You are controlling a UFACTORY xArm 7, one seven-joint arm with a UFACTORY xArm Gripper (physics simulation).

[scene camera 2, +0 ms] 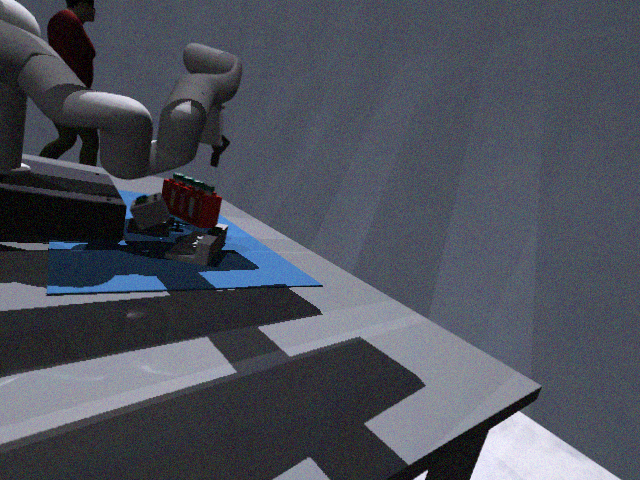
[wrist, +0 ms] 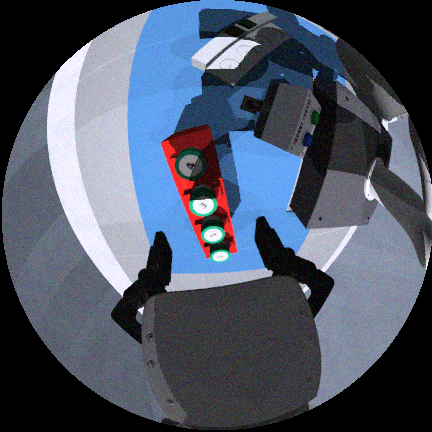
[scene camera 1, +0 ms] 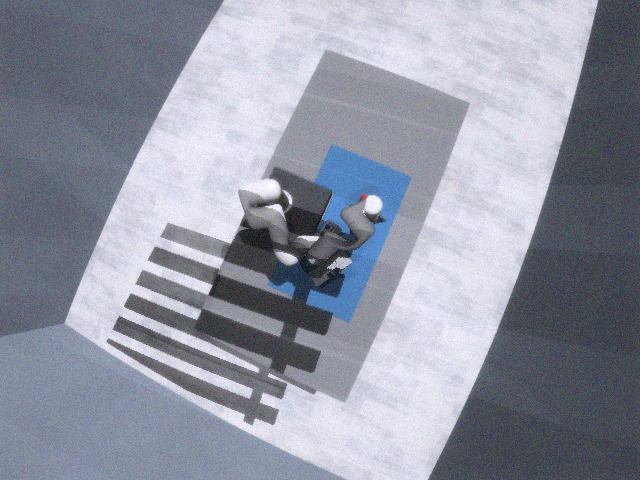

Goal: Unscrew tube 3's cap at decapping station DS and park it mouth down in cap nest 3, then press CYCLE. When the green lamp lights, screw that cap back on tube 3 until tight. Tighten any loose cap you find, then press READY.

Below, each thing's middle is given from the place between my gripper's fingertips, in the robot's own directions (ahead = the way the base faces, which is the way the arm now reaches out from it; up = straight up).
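Labels:
My gripper is seen 50 mm to the left of the cap 4 (wrist: 190,163), 20 mm short of it and 60 mm above it. Grey box with coloured buttons (scene camera 2: 152,216): 110 mm to the right of my hand, 130 mm behind it and 130 mm below it.

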